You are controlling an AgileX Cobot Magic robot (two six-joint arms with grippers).
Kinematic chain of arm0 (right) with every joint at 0, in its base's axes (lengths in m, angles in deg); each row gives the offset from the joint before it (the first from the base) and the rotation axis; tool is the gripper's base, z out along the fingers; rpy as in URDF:
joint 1: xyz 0 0 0.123 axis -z
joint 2: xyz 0 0 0 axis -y
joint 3: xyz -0.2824 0 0.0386 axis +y
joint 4: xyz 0.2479 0 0.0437 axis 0.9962 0 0.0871
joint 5: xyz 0 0 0 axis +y
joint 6: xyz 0.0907 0 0.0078 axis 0.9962 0 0.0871
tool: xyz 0 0 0 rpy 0 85 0
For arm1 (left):
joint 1: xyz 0 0 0.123 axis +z
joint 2: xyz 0 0 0 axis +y
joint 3: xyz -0.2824 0 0.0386 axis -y
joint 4: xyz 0.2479 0 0.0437 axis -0.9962 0 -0.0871
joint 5: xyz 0 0 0 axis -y
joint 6: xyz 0.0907 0 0.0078 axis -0.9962 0 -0.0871
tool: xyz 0 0 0 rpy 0 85 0
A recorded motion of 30 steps. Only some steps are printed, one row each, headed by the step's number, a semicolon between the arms.
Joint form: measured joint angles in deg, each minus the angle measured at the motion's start. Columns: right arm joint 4, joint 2, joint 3, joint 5, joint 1, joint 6; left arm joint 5, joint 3, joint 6, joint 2, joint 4, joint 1.
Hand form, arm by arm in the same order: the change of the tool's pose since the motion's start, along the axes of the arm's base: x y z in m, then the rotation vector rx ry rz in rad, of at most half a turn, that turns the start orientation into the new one. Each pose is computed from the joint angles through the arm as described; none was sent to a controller.
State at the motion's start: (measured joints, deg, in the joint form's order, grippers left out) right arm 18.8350 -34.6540 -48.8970 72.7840 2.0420 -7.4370; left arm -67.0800 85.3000 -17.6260 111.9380 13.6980 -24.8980
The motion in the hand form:
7: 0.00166 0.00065 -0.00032 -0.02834 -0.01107 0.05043; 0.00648 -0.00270 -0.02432 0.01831 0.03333 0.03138
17: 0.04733 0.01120 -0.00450 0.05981 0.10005 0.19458; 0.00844 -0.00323 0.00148 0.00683 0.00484 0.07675
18: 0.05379 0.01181 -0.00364 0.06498 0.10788 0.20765; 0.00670 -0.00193 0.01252 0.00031 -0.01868 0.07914
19: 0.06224 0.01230 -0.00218 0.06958 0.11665 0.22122; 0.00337 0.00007 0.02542 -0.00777 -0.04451 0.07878
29: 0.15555 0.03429 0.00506 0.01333 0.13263 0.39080; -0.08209 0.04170 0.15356 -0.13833 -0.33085 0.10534
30: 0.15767 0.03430 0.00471 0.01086 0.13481 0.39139; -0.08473 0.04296 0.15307 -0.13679 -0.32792 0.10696
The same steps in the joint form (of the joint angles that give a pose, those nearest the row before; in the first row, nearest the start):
7: 0.50 -0.43 0.00 0.00 0.01 -3.61; 1.82 -0.14 1.44 3.49 0.00 0.00
17: 9.25 -12.38 -2.15 0.00 0.00 -11.43; -0.69 2.83 4.85 1.54 -0.51 0.00
18: 9.88 -14.01 -2.93 0.00 0.00 -12.27; -0.99 3.12 5.16 0.09 -0.85 0.00
19: 10.48 -16.10 -4.09 0.00 0.00 -13.16; -1.39 3.20 5.32 -1.77 -1.17 0.00
29: 10.09 -37.14 -18.72 -3.66 -6.68 -19.44; -3.22 -2.80 7.41 -27.99 -2.53 0.00
30: 9.96 -37.59 -19.04 -3.66 -6.68 -19.49; -3.29 -3.46 7.53 -28.54 -2.56 0.00

